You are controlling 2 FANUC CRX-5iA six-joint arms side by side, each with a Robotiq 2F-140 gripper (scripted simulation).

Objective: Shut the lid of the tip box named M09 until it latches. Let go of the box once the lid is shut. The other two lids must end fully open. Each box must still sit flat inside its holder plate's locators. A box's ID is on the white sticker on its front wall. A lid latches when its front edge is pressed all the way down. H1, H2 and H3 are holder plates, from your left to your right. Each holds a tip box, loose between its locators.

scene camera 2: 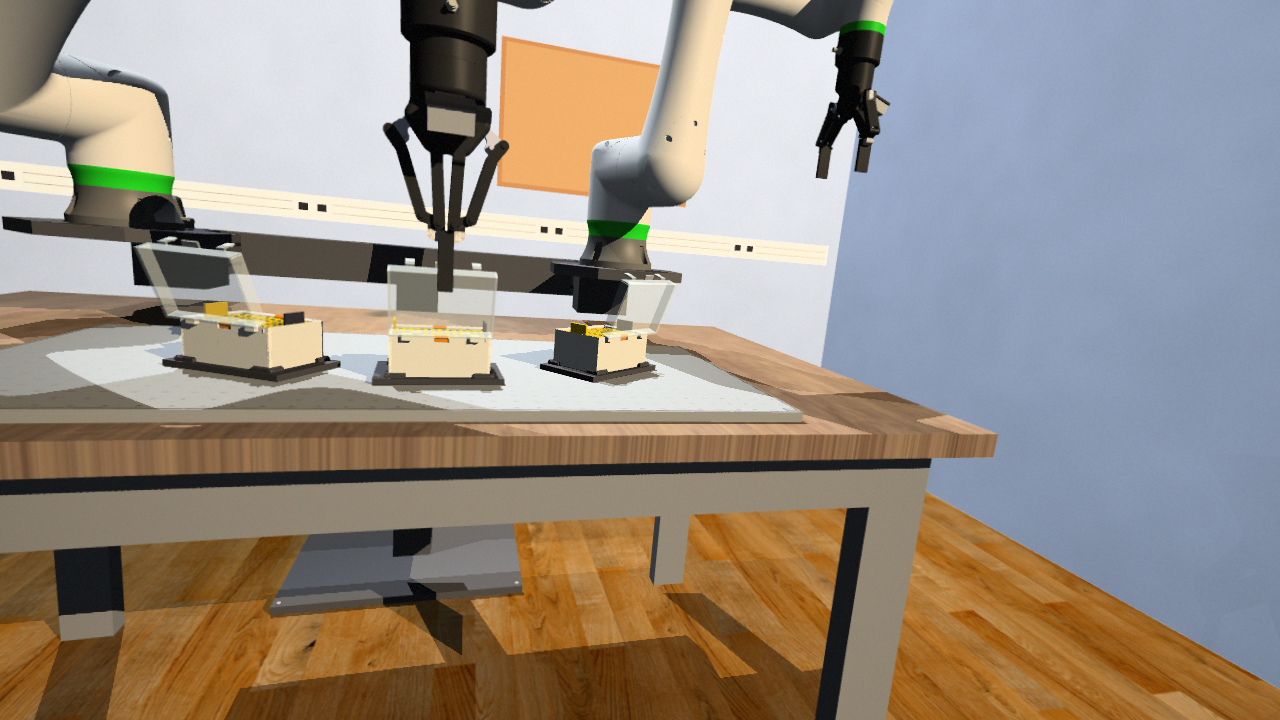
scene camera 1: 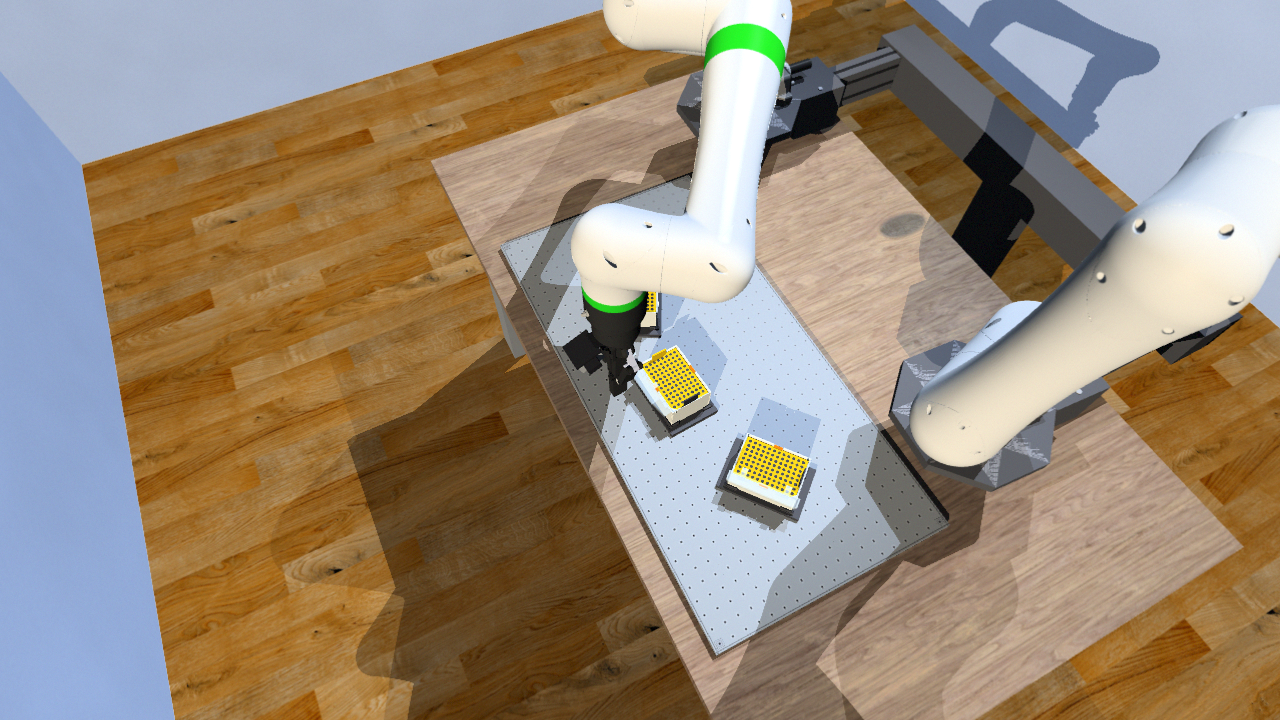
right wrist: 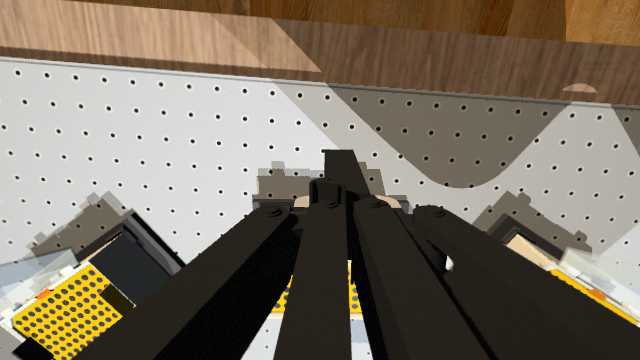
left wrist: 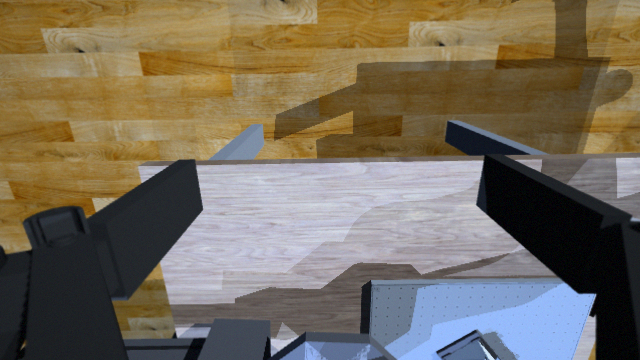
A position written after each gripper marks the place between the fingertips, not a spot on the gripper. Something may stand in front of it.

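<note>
You'd find the left gripper (scene camera 2: pixel 839 175) (left wrist: pixel 339 182) showing in both of those views. The right gripper is visible too, and it's at (scene camera 2: pixel 444 290), (scene camera 1: pixel 618 390) and (right wrist: pixel 338 172). There's a tip box (scene camera 2: pixel 417 357), another tip box (scene camera 2: pixel 293 345), and also a tip box (scene camera 2: pixel 573 350).
</note>
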